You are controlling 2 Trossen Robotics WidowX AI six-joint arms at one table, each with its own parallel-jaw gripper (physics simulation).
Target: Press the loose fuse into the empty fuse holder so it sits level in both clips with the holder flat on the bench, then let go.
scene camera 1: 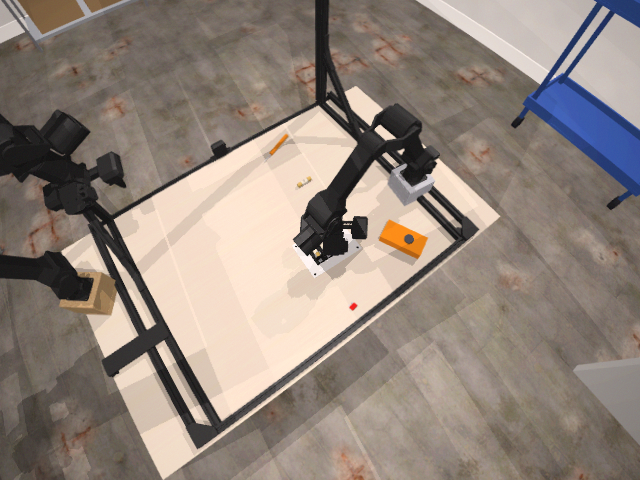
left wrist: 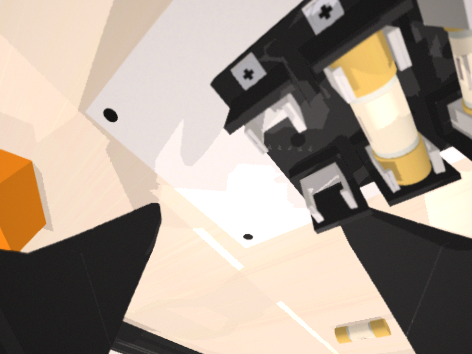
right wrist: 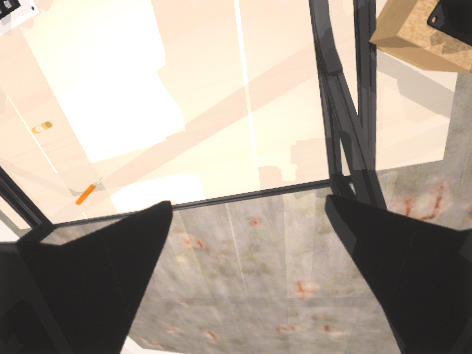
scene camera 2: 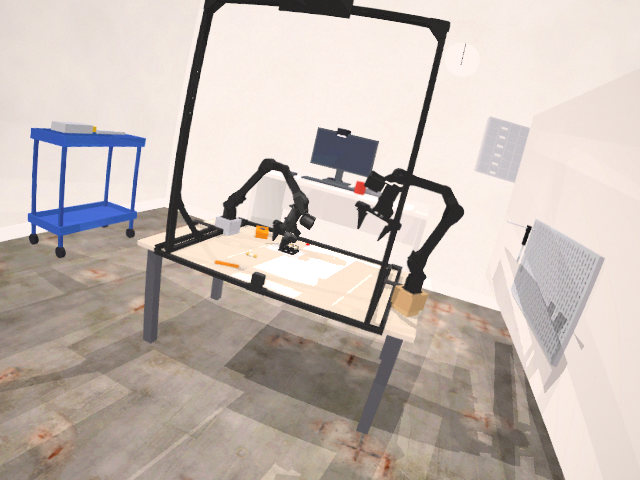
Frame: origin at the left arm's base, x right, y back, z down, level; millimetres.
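Where they show: left gripper, fingertip midpoint: (left wrist: 250, 210) (scene camera 2: 276, 245); right gripper, fingertip midpoint: (scene camera 1: 109, 194) (right wrist: 249, 204) (scene camera 2: 367, 235); left arm's base, link origin: (scene camera 1: 413, 175) (scene camera 2: 228, 217); right arm's base, link origin: (scene camera 1: 80, 289) (scene camera 2: 412, 290).
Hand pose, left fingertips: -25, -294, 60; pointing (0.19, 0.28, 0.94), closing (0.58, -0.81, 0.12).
Each offset is from my left fingertips to the centre of the thing, as dx, dy, dz.
The loose fuse {+212, +3, +10} (scene camera 1: 303, 181) (scene camera 2: 251, 254) (left wrist: 362, 330) (right wrist: 42, 127), with gold caps and a pale body, lies on the bench away from the holders. The empty fuse holder {-25, -49, -1} (left wrist: 310, 125) is black with two bare pairs of metal clips. Beside it a seated fuse {-22, -64, -9} (left wrist: 385, 110) lies in its clips, and another shows at the right edge. The holders are on a white plate (scene camera 1: 316, 269) (left wrist: 150, 85). My left gripper (left wrist: 250, 210) is open and empty, low over the plate, its arm hiding much of the holders in scene camera 1. My right gripper (scene camera 2: 370, 233) (right wrist: 249, 204) is open and empty, raised far away.
An orange block {-122, +163, +0} (scene camera 1: 395, 235) (scene camera 2: 262, 232) (left wrist: 20, 200) stands beside the plate. A small red piece {-217, -77, +14} (scene camera 1: 353, 306) (scene camera 2: 307, 244) lies near one table edge. An orange-handled tool {+390, -15, +10} (scene camera 1: 279, 144) (scene camera 2: 226, 264) (right wrist: 86, 194) lies near the opposite edge. Black frame rails border the table.
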